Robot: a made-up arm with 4 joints. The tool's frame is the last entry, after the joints. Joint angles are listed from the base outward.
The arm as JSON. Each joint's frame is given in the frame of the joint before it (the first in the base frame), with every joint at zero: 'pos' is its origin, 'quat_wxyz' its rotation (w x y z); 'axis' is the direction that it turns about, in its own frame. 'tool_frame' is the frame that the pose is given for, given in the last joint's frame.
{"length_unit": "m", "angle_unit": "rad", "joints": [
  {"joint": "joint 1", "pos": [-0.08, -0.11, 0.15], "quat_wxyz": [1.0, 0.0, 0.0, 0.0], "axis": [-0.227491, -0.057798, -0.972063]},
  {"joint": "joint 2", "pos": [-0.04, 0.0, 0.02], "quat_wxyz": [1.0, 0.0, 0.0, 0.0], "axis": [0.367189, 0.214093, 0.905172]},
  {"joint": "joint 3", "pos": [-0.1, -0.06, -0.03], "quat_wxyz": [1.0, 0.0, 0.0, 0.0], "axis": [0.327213, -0.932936, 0.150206]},
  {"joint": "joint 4", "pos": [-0.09, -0.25, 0.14], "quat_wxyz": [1.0, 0.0, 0.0, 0.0], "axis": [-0.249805, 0.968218, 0.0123]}
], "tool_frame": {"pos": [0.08, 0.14, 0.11], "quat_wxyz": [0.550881, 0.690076, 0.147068, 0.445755]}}
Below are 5 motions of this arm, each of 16 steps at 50 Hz.
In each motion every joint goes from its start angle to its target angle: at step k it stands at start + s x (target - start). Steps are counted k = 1, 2, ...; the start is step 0. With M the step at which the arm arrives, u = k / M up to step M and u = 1 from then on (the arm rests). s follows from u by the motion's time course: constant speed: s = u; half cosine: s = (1 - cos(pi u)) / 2; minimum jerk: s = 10 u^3 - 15 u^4 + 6 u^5.
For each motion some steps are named. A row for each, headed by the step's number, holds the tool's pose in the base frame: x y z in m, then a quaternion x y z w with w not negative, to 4 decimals.
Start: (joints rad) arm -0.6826 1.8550 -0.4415 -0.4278
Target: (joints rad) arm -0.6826 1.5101 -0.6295 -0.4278
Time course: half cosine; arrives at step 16
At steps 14, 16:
14: 0.1309 -0.0511 0.3124 -0.3826 -0.6840 -0.5733 0.2390
16: 0.1299 -0.0523 0.3134 -0.3842 -0.6852 -0.5738 0.2317

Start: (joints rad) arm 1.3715 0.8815 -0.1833 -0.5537
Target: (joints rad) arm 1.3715 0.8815 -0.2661 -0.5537
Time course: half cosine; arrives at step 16
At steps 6, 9, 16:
6: -0.2872 -0.1627 0.4312 0.6233 -0.1601 0.3884 0.6595
9: -0.2803 -0.1640 0.4326 0.6292 -0.1540 0.3800 0.6602
16: -0.2706 -0.1658 0.4343 0.6373 -0.1454 0.3683 0.6611

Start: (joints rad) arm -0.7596 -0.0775 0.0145 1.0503
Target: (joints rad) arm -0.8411 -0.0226 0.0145 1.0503
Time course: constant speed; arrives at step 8
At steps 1, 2, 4, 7, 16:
1: -0.0607 -0.3181 0.2099 0.5849 0.6767 0.2285 0.3844
2: -0.0574 -0.3178 0.2090 0.5803 0.6815 0.2322 0.3806
4: -0.0508 -0.3170 0.2073 0.5711 0.6910 0.2395 0.3728
7: -0.0409 -0.3154 0.2047 0.5570 0.7048 0.2504 0.3611
16: -0.0377 -0.3147 0.2039 0.5522 0.7093 0.2539 0.3571

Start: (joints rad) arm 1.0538 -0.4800 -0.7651 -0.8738
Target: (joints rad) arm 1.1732 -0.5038 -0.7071 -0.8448
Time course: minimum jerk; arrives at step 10
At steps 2, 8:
2: -0.1538 0.0401 0.4656 0.3743 -0.2925 -0.0485 0.8787
8: -0.1414 0.0702 0.4573 0.3350 -0.3199 -0.0848 0.8822

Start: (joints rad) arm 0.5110 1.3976 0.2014 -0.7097
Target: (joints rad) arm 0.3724 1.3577 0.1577 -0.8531
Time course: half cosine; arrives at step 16
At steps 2, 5, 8, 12, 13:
2: -0.0793 -0.4780 0.2829 0.6719 -0.0543 0.7357 0.0656
5: -0.0736 -0.4806 0.2829 0.6702 -0.0578 0.7377 0.0567
8: -0.0648 -0.4843 0.2828 0.6677 -0.0632 0.7405 0.0433
12: -0.0535 -0.4886 0.2824 0.6645 -0.0703 0.7435 0.0260
13: -0.0514 -0.4894 0.2823 0.6640 -0.0715 0.7440 0.0230

